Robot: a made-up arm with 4 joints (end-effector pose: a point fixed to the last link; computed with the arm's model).
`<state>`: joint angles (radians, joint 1 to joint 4).
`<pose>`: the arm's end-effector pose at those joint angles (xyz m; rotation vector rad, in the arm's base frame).
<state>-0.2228 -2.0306 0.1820 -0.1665</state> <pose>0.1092 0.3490 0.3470 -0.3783 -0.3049 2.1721</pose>
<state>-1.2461 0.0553 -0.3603 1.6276</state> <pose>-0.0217 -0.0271 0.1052 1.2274 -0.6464 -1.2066</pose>
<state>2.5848 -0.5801 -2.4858 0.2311</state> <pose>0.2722 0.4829 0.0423 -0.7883 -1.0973 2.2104</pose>
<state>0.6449 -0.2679 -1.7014 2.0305</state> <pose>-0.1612 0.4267 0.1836 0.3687 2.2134 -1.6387</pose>
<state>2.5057 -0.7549 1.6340 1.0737</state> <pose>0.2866 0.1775 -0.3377 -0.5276 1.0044 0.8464</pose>
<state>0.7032 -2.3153 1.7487 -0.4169</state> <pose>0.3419 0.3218 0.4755 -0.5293 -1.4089 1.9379</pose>
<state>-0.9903 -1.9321 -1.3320 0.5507</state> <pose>-0.0622 0.2618 0.0502 -0.1328 0.4837 1.1445</pose>
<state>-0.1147 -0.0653 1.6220 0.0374</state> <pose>-0.0765 0.1115 0.6318 -1.6205 -0.1717 -0.0715</pose>
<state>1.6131 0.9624 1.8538 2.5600</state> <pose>0.6666 0.3118 0.2816 -2.1175 -1.2486 -0.0135</pose>
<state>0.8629 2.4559 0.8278 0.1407</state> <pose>0.0941 0.4421 0.5437 -1.5511 1.3169 -2.2071</pose>
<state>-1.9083 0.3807 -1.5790 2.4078</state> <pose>0.1256 0.4220 0.1375 1.8425 0.5828 -0.2226</pose>
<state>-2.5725 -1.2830 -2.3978 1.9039</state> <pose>0.2724 0.3298 -0.1550 0.2018 -0.1417 -0.1031</pose>
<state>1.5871 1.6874 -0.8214 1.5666</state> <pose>-0.0891 0.2713 0.3494 1.1580 0.1664 2.8748</pose>
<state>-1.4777 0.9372 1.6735 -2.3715</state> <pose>-0.5592 0.3244 -0.0367 -0.5240 0.4326 0.7676</pose>
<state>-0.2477 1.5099 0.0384 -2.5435</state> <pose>-0.3676 0.4167 0.2048 -0.1103 -0.1892 1.0294</pose>
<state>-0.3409 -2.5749 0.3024 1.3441</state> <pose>0.0552 0.5740 0.4210 -0.0879 -0.5945 1.2400</pose>
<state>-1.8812 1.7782 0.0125 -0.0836</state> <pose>-0.0384 0.2919 -0.0964 1.5304 -1.3492 -1.1280</pose>
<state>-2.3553 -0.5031 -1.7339 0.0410</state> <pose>0.0172 0.4136 0.0200 0.3603 -1.2557 1.8336</pose>
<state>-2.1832 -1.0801 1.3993 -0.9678</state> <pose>-0.3655 0.0976 0.0021 -2.5157 -1.0613 -0.7729</pose>
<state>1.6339 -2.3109 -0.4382 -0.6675</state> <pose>0.0579 0.2781 0.1110 -2.4512 -0.5049 -1.6873</pose>
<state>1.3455 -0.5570 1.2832 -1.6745</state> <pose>0.3808 0.0032 0.3224 0.1543 1.4004 2.6328</pose>
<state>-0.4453 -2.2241 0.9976 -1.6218</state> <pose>0.0595 0.2822 0.5741 1.6440 0.1873 -1.8417</pose>
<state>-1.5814 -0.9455 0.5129 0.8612</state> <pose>-0.2750 0.0947 0.4045 -0.3316 -1.9677 -0.1973</pose>
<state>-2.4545 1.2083 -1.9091 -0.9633</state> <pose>-0.1805 0.3991 0.1036 -0.4735 1.9055 -0.8136</pose>
